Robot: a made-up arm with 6 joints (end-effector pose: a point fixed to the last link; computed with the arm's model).
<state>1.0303 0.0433 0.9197 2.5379 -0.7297 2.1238</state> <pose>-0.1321 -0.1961 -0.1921 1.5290 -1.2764 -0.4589</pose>
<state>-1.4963 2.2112 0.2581 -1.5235 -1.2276 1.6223</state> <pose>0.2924 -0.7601 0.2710 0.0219 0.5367 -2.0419</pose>
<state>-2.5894 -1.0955 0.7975 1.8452 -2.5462 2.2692</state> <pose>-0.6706 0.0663 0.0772 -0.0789 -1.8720 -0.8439</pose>
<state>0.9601 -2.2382 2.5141 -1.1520 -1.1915 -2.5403</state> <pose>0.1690 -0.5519 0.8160 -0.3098 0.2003 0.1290</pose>
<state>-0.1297 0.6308 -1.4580 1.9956 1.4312 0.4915</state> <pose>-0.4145 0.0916 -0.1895 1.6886 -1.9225 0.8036</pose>
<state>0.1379 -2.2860 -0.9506 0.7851 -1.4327 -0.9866</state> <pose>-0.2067 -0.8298 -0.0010 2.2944 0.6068 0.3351</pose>
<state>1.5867 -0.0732 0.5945 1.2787 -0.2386 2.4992</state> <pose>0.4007 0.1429 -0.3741 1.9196 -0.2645 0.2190</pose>
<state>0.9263 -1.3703 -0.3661 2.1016 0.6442 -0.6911</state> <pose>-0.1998 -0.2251 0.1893 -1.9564 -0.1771 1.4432</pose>
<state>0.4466 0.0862 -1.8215 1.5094 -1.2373 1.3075</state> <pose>-0.4539 0.2282 0.5338 0.3075 -0.3111 2.7841</pose>
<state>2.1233 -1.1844 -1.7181 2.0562 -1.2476 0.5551</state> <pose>0.2535 -0.3502 0.3567 1.6122 -0.3499 0.4540</pose>
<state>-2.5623 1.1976 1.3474 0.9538 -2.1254 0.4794</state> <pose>0.0646 -0.0100 0.9260 1.0486 0.0193 1.1069</pose>
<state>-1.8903 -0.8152 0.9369 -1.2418 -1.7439 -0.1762</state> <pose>-0.0236 0.8578 -0.0220 -0.7193 0.2919 -0.7442</pose>
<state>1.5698 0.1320 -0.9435 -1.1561 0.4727 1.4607</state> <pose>-0.3228 0.8770 -0.1162 -0.8357 0.8629 2.0338</pose>
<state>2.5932 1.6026 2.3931 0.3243 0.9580 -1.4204</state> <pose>-0.6805 -0.0967 0.5918 -2.6924 -0.0628 1.1878</pose>
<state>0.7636 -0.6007 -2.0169 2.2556 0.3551 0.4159</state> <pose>-0.2363 -0.0880 0.0348 1.8788 -2.0109 0.8165</pose>
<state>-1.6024 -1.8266 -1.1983 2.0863 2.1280 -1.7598</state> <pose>-0.1615 -0.2118 -0.4666 -0.3285 -2.2367 -0.6663</pose>
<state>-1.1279 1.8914 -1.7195 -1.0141 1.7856 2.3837</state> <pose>0.7407 -0.1946 0.1403 0.7319 -0.9177 0.9591</pose>
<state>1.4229 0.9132 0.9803 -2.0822 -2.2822 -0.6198</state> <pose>-0.4904 -0.2920 0.0814 2.1356 0.8085 0.0093</pose>
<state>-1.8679 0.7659 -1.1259 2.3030 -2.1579 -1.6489</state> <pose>-0.2697 0.4770 -0.1933 -1.2546 -1.1253 -0.5442</pose>
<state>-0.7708 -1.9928 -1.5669 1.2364 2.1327 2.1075</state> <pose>-0.7255 -0.2074 0.1193 0.4101 -0.9820 -2.4353</pose>
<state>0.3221 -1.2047 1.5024 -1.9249 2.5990 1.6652</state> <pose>-0.3859 0.0686 0.1672 0.0630 2.7343 -1.3328</pose>
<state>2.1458 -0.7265 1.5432 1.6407 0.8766 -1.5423</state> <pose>-0.0649 0.0096 -0.4044 1.5283 -0.6763 0.8905</pose>
